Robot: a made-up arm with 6 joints.
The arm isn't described. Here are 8 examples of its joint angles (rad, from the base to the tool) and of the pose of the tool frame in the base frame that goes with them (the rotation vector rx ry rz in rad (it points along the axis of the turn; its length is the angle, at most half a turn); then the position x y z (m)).
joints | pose
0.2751 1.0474 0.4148 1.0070 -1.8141 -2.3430 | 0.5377 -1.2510 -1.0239 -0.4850 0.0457 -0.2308
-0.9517 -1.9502 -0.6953 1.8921 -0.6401 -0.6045 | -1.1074 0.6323 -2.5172 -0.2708 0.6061 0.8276
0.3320 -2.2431 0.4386 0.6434 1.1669 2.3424 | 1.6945 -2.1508 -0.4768 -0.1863 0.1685 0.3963
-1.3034 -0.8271 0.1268 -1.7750 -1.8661 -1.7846 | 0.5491 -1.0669 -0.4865 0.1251 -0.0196 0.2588
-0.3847 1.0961 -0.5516 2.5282 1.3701 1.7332 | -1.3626 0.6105 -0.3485 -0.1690 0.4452 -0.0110
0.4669 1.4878 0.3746 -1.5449 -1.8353 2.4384 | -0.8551 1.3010 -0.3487 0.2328 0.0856 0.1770
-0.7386 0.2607 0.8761 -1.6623 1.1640 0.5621 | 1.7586 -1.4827 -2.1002 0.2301 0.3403 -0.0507
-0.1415 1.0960 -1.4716 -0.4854 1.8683 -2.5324 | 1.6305 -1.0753 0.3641 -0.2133 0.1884 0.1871
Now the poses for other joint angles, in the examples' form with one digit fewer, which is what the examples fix.
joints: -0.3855 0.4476 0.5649 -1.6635 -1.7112 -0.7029
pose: -0.427 -1.521 0.469 -0.005 0.172 0.274
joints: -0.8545 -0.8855 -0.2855 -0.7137 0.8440 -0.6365
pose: -1.225 1.026 1.522 0.159 0.700 0.069
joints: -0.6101 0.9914 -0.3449 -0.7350 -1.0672 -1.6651
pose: -0.301 -0.369 -0.685 -0.333 0.161 0.346
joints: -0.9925 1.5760 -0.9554 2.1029 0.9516 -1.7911
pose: -1.356 -0.511 1.475 -0.313 0.802 0.075
